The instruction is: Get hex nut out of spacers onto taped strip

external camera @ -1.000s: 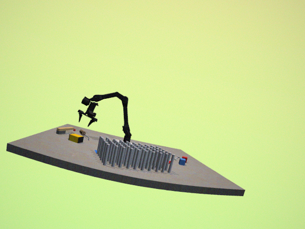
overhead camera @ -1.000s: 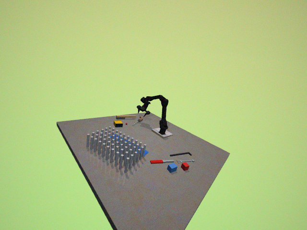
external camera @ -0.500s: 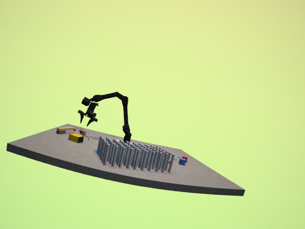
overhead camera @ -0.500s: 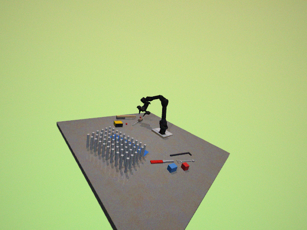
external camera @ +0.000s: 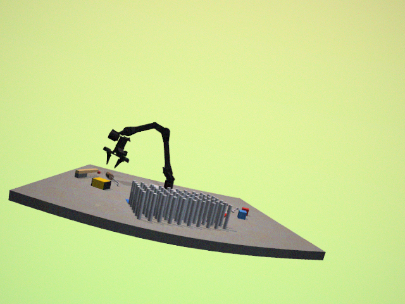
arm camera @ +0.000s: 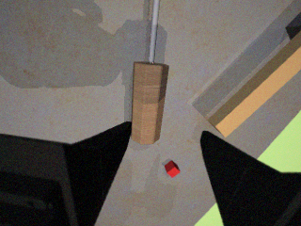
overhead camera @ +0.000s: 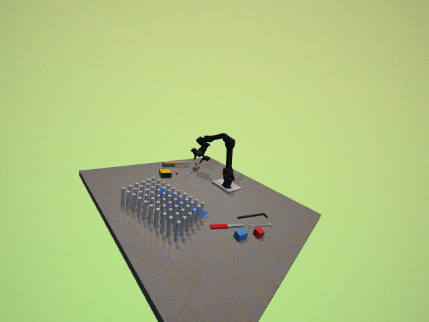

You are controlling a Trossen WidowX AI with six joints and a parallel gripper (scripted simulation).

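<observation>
Right now the brown-handled tool is 9 cm ahead of my gripper tip, 7 cm below it and 6 cm to the left of it. Round my gripper tip: blue taped strip: 43 cm to the left, 40 cm ahead, 8 cm below; yellow block: 34 cm ahead, 7 cm to the left, 6 cm below; hex nut: 54 cm to the left, 53 cm ahead, 8 cm below.
</observation>
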